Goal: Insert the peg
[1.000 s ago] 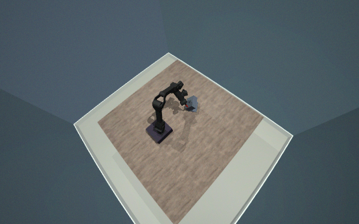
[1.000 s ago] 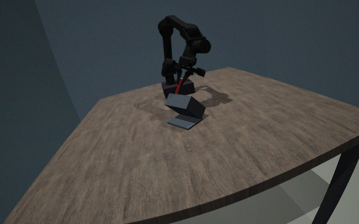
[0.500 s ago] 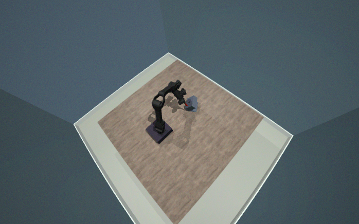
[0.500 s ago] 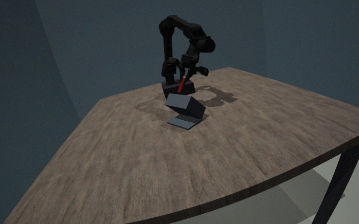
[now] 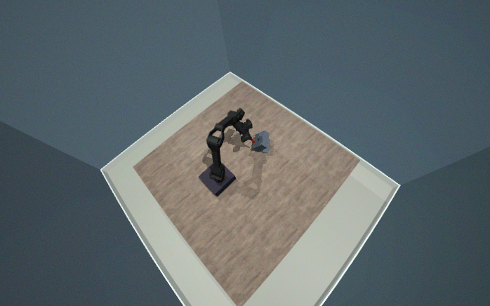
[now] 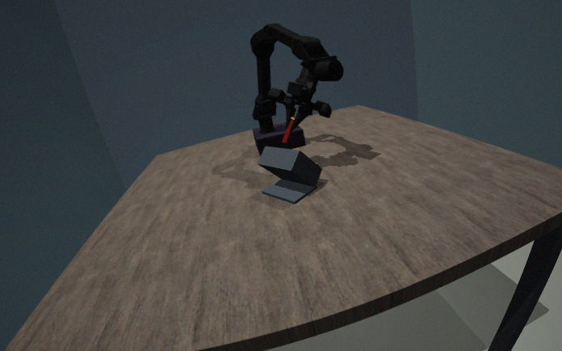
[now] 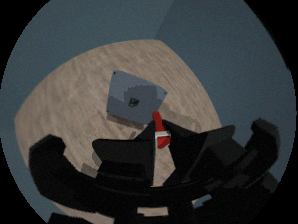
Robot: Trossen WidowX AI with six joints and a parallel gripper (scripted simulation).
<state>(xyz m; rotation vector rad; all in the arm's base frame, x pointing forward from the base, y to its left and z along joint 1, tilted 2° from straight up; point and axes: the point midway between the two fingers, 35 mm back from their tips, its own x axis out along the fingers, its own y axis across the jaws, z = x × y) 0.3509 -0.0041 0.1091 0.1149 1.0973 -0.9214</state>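
My gripper tip is now 8 cm above the grey sloped panel, 6 cm short of it and 4 cm to the left of it. Round my gripper tip: red peg 1 cm to the left, 1 cm above; flat foot plate 14 cm below, 7 cm ahead, 6 cm to the right.
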